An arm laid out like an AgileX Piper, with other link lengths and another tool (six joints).
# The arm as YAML. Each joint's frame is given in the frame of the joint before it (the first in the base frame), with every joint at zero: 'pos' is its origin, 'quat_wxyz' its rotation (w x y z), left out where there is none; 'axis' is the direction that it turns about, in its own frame. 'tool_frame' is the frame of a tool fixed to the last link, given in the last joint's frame.
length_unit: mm
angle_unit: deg
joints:
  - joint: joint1
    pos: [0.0, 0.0, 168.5]
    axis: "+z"
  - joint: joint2
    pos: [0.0, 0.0, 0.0]
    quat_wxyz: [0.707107, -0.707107, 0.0, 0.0]
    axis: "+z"
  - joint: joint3
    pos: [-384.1, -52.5, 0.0]
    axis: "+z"
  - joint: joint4
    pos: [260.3, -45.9, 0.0]
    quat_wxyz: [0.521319, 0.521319, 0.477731, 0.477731]
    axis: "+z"
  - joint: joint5
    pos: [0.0, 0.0, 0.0]
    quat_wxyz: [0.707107, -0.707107, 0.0, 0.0]
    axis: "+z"
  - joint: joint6
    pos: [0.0, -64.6, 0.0]
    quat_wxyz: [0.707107, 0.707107, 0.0, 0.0]
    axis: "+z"
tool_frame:
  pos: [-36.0, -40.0, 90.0]
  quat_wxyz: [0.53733, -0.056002, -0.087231, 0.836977]
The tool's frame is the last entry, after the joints.
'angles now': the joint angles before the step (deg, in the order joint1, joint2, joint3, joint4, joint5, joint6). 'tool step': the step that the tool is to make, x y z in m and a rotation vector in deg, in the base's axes. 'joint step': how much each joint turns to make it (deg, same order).
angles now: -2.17 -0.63 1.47 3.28 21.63 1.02
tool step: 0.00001 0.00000 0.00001 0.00 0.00 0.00
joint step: 0.00 0.01 0.00 0.00 -0.01 0.00
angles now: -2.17 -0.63 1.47 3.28 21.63 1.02
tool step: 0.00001 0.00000 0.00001 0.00 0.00 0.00
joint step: 0.00 0.01 0.00 0.00 -0.01 0.00
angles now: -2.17 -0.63 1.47 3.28 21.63 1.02
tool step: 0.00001 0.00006 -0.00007 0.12 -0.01 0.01
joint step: 0.00 0.00 0.00 0.13 -0.01 -0.01
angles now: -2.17 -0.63 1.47 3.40 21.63 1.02
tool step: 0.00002 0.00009 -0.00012 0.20 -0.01 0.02
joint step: 0.01 0.00 0.00 0.19 0.00 0.01
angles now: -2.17 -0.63 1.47 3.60 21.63 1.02
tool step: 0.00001 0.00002 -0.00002 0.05 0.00 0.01
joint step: 0.01 0.00 0.00 0.04 0.00 0.01
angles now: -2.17 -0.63 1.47 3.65 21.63 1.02
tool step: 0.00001 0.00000 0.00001 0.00 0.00 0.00
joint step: 0.00 0.01 0.00 0.00 -0.01 0.00
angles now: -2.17 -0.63 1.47 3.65 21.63 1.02
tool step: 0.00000 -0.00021 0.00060 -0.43 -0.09 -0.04
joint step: -0.01 0.01 0.00 -0.42 -0.11 -0.01
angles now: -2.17 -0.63 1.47 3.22 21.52 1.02
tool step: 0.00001 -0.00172 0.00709 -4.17 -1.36 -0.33
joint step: 0.00 0.01 0.00 -4.13 -1.52 0.01
